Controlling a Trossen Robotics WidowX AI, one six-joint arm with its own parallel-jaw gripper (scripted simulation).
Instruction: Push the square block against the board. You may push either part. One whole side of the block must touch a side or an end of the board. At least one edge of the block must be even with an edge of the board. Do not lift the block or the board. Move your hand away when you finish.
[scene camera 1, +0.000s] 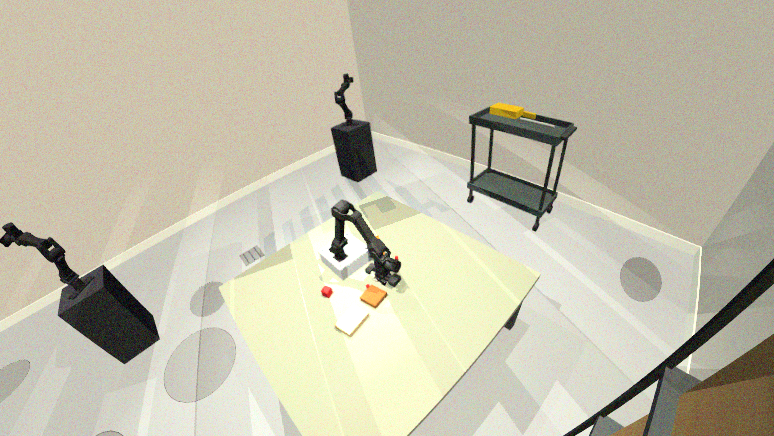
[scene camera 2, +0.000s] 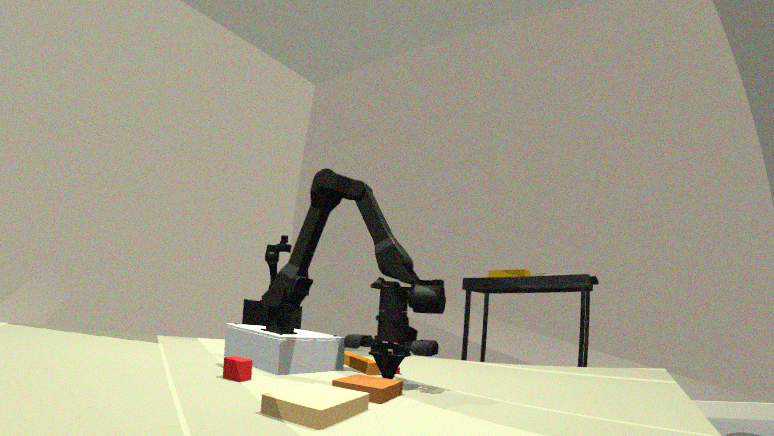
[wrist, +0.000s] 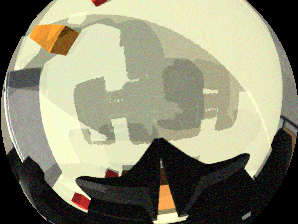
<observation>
The gripper (scene camera 2: 387, 385) is shut and holds nothing. Further things: a square orange block (scene camera 2: 381, 390) and an orange piece (wrist: 57, 39).
The gripper shows as well in the wrist view (wrist: 158, 142).
</observation>
